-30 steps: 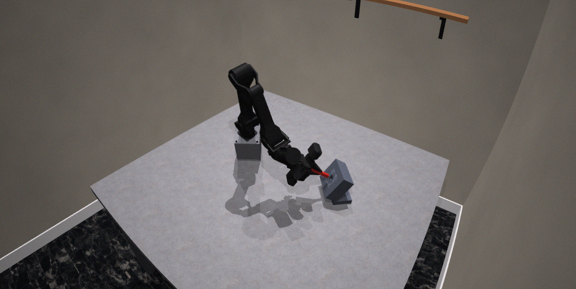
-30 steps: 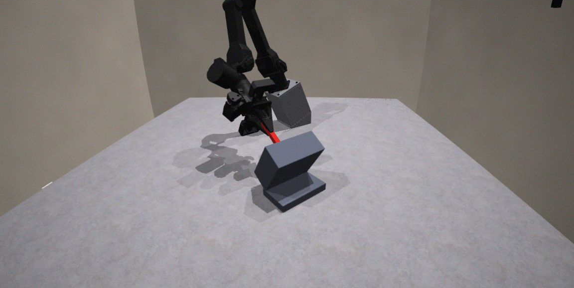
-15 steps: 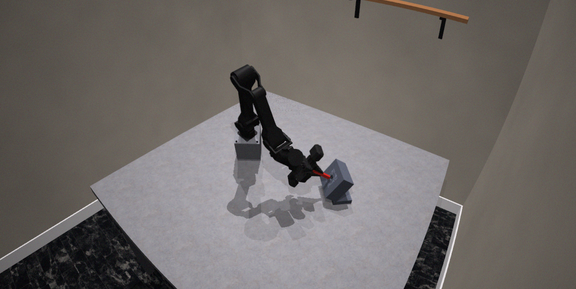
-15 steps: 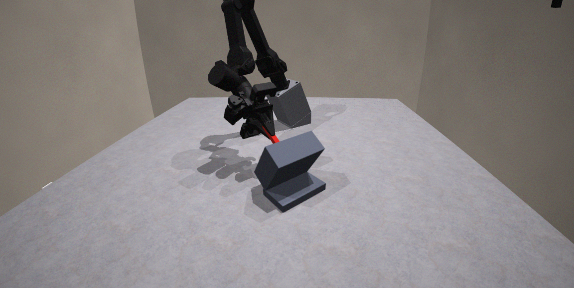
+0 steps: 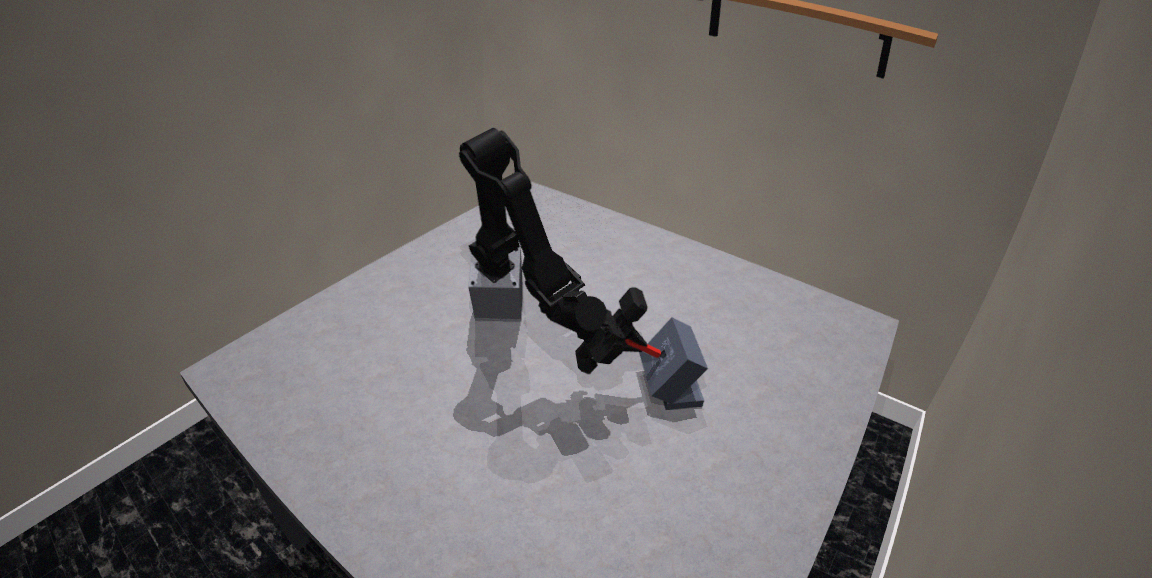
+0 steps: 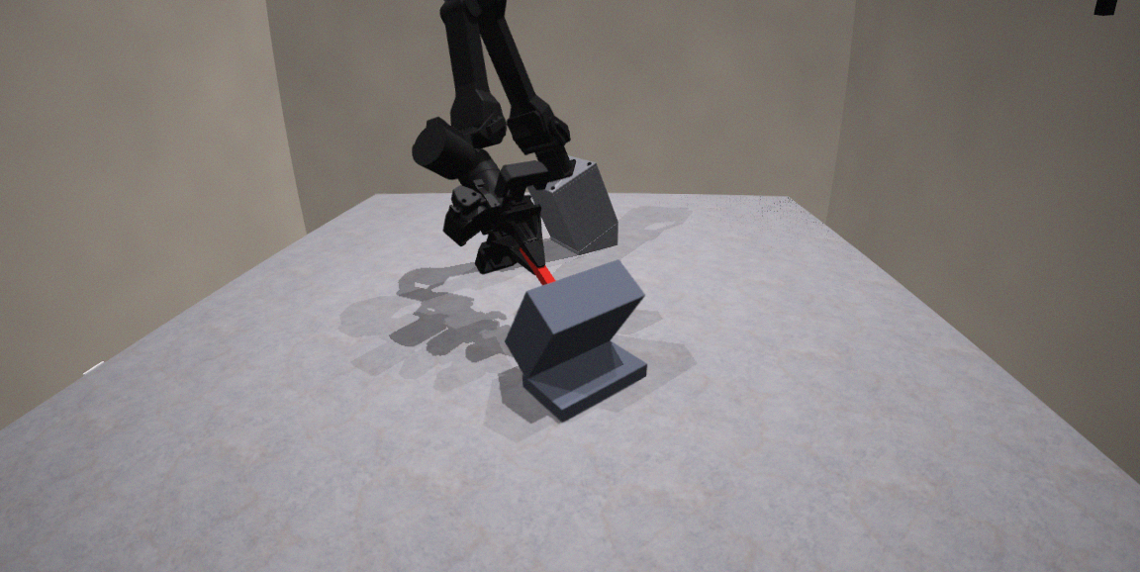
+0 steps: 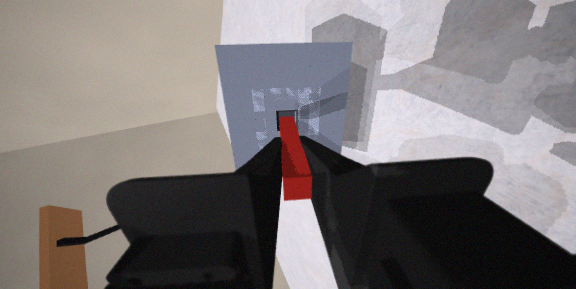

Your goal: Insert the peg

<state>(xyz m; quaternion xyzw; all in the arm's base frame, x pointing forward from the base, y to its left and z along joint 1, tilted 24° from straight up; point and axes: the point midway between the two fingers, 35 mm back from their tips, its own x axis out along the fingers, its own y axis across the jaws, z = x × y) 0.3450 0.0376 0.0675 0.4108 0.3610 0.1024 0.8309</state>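
Now: the flat foot plate 80 mm ahead of my hand, 80 mm to the left of it and 130 mm below it. Round my hand: red square peg 20 mm ahead, 20 mm to the left, 20 mm below.
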